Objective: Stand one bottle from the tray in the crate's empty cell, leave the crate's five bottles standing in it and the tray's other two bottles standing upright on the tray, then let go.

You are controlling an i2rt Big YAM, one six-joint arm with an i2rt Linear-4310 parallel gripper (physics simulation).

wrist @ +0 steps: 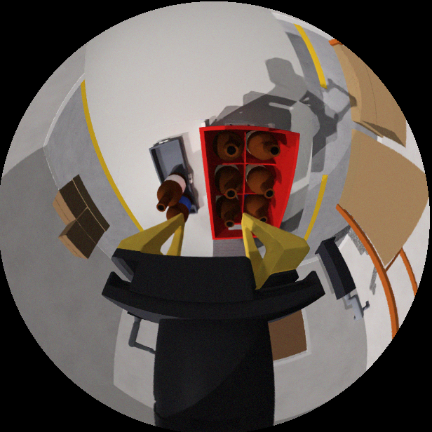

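Observation:
The red crate (291, 167) stands right of the view's middle. Its six cells each hold an upright brown bottle: back left (226, 143), back right (261, 144), middle left (228, 179), middle right (260, 179), front left (228, 207) and front right (255, 204). The grey tray (172, 158) lies left of the crate. Two bottles stand at its near end, one with a white label (170, 192) and one with a blue label (179, 210), partly hidden. My gripper (212, 217) is open and empty, its yellow fingers apart above the gap between tray and crate.
The pale table top (150, 75) carries the tray and crate. Shadows of the arm fall behind and right of the crate. Cardboard boxes (82, 225) stand beyond the table at the left, and large brown boxes (382, 185) with orange rails (381, 267) at the right.

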